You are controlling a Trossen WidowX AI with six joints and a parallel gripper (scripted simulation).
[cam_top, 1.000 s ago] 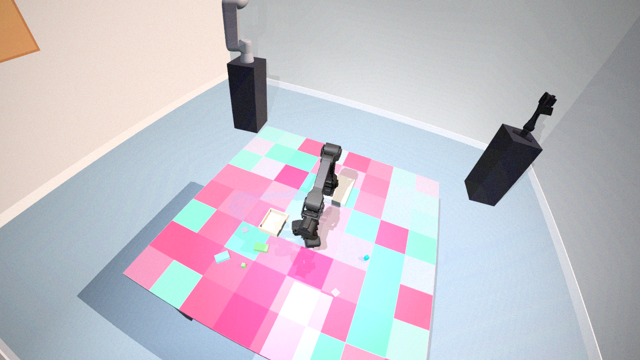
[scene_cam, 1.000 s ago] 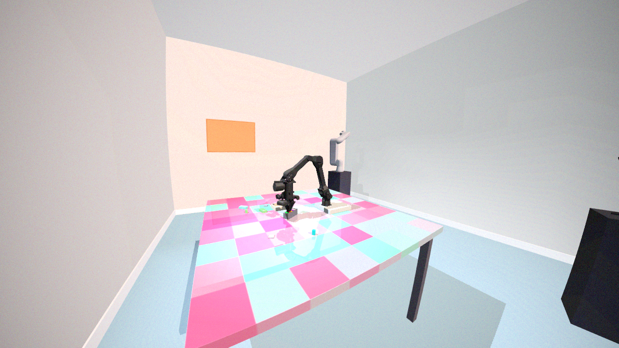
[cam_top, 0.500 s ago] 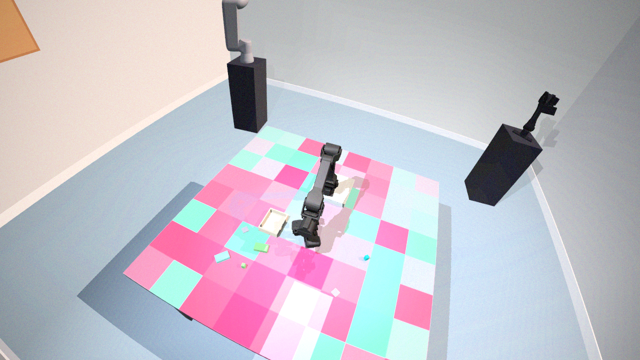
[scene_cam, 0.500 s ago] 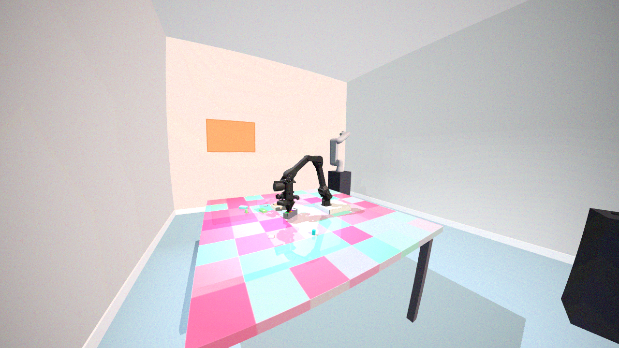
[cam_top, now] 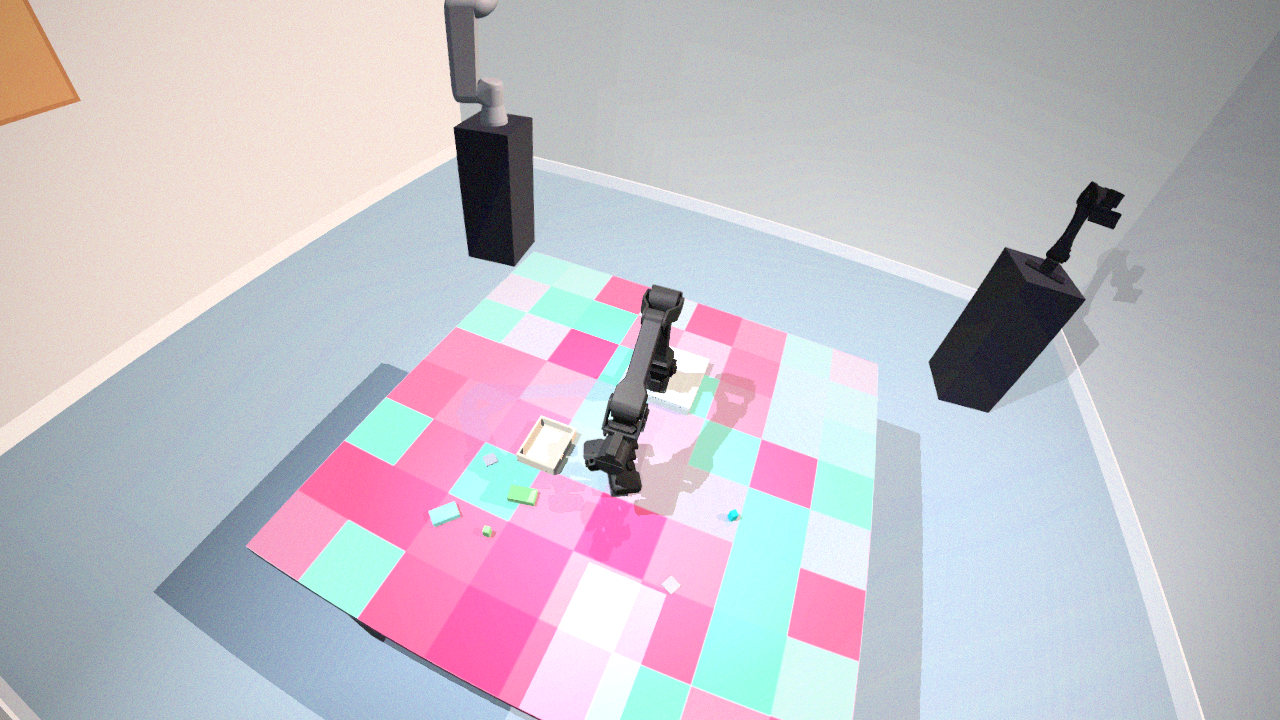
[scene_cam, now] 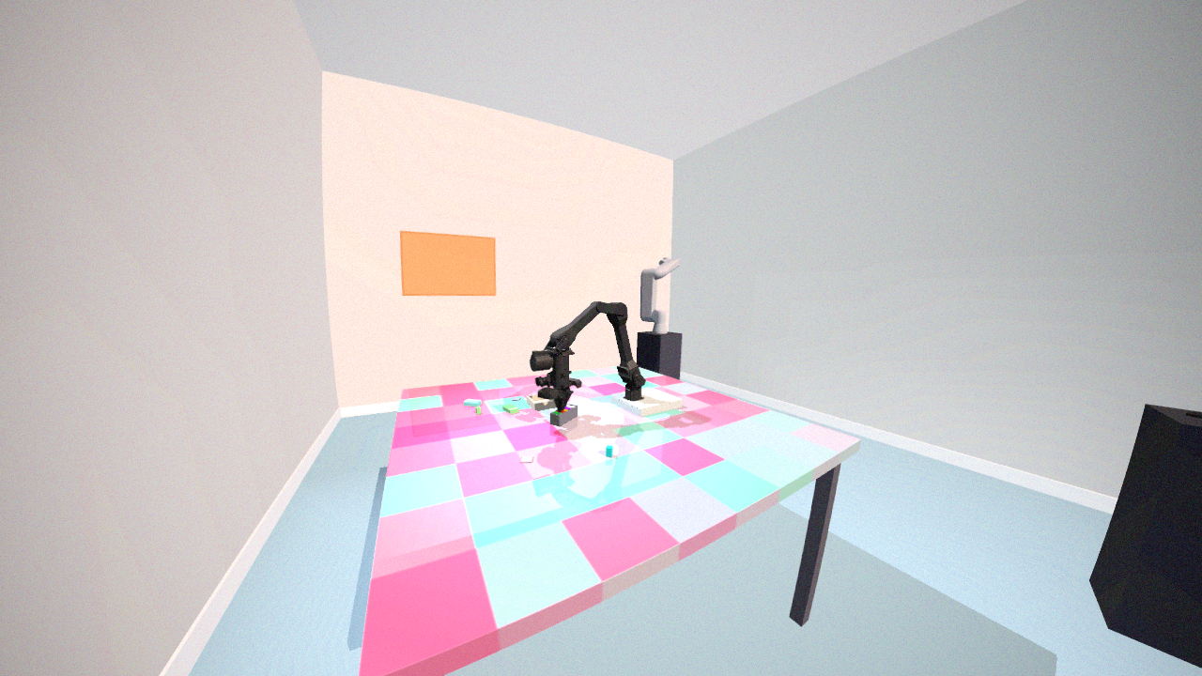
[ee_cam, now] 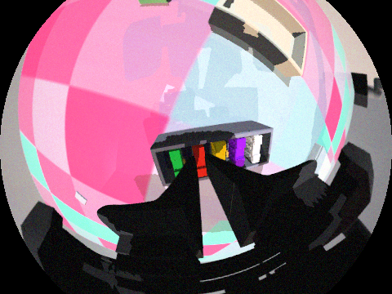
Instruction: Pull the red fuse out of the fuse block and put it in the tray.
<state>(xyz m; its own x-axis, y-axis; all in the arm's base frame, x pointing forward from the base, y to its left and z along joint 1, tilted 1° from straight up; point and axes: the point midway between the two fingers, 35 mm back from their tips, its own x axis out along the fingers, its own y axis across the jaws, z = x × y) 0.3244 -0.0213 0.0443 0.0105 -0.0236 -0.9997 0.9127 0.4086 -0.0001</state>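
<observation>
The beige tray is 190 mm to the right of my gripper tip, 40 mm behind it and 30 mm below it. Also, from my gripper tip: cyan cube (290 mm to the left, 20 mm below, 10 mm ahead); green flat block (200 mm to the right, 110 mm ahead, 30 mm below); red fuse (10 mm below).
</observation>
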